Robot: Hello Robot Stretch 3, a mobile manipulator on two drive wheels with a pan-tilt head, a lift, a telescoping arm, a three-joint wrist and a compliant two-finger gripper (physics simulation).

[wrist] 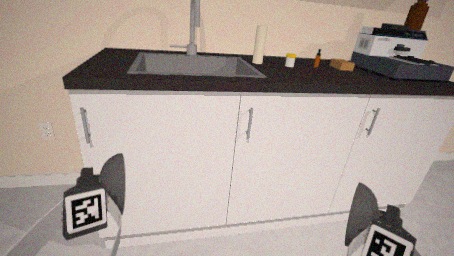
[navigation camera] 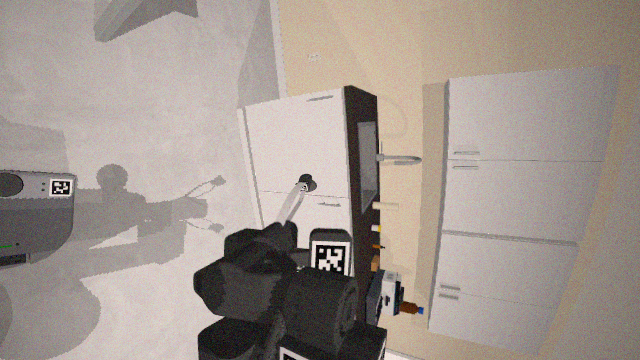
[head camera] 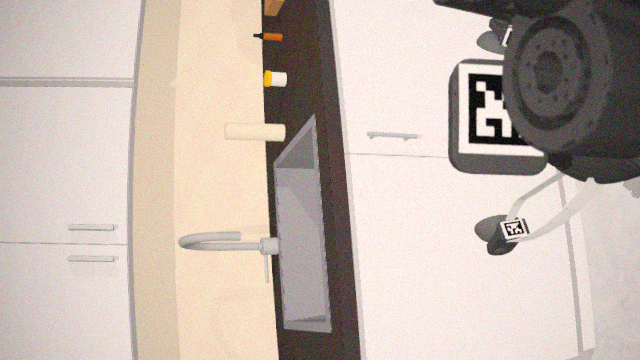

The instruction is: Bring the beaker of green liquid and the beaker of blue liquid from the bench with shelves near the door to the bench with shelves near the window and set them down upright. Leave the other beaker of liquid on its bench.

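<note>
My gripper (head camera: 491, 135) (wrist: 235, 189) is open and empty. Its two fingers stand wide apart at the lower left and lower right of the wrist view, in front of the white cabinet doors and below the level of the dark counter top. In the navigation camera view one fingertip shows in front of the doors; the other is hidden behind the wrist. The green, blue and other beakers do not show in these views, and neither do the two benches with shelves.
A sink counter (head camera: 300, 100) (navigation camera: 354, 97) (wrist: 80, 75) stands ahead, with a sink (wrist: 187, 66), tap (head camera: 215, 245), pale cylinder (wrist: 259, 45), yellow-capped jar (wrist: 290, 61), orange bottle (wrist: 317, 60), brown block (wrist: 342, 64) and a white-and-grey machine (wrist: 380, 45). Wall cabinets (navigation camera: 520, 120) hang above.
</note>
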